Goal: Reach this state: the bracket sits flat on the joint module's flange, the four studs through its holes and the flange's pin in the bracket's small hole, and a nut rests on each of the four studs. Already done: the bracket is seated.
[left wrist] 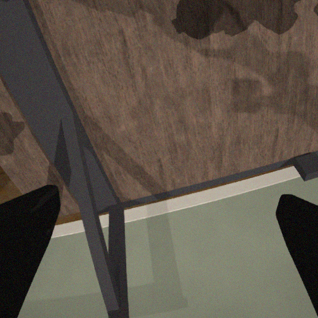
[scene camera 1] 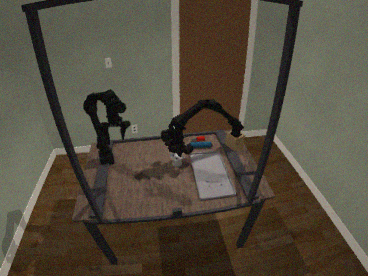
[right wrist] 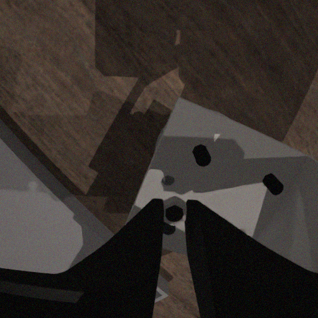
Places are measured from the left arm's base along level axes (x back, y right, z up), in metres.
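Pixels of known places: left gripper, fingertip midpoint: (scene camera 1: 116, 140); right gripper, fingertip midpoint: (scene camera 1: 179, 156); left arm's base, link origin: (scene camera 1: 105, 153); right arm's base, link origin: (scene camera 1: 235, 134).
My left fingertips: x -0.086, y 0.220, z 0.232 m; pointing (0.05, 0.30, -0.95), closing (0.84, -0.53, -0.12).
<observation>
For each thing: its top centre in the pictures, then the offset to it from my left fingertips. "pt": a spot on its surface instead.
- light tray, top centre: (scene camera 1: 211, 171) dz -0.289, dx -0.524, dy +0.190 m
- blue cylinder, surface spot: (scene camera 1: 201, 145) pt dz -0.277, dx -0.597, dy -0.072 m
- red object, top centre: (scene camera 1: 198, 137) dz -0.271, dx -0.623, dy -0.170 m
The light grey bracket (scene camera 1: 176, 156) (right wrist: 220, 112) sits on the joint module, mostly hidden below it, left of the tray. Two dark elongated spots show on its plate in the right wrist view, with a small round grey spot; studs and holes are hard to tell apart. My right gripper (right wrist: 173, 209) is shut on a grey hexagonal nut (right wrist: 174, 213), over the bracket's near edge; whether the nut touches a stud cannot be told. A dark spot shows just below it. My left gripper (scene camera 1: 115, 134) (left wrist: 172, 201) is open and empty, high over the table's left side.
A light tray (scene camera 1: 206, 169) (right wrist: 30, 225) lies right of the joint module in the scene view, with small dark specks in it. A blue cylinder (scene camera 1: 201, 145) and a red object (scene camera 1: 200, 138) lie behind it. Dark frame posts (scene camera 1: 280, 100) stand at the table's sides.
</observation>
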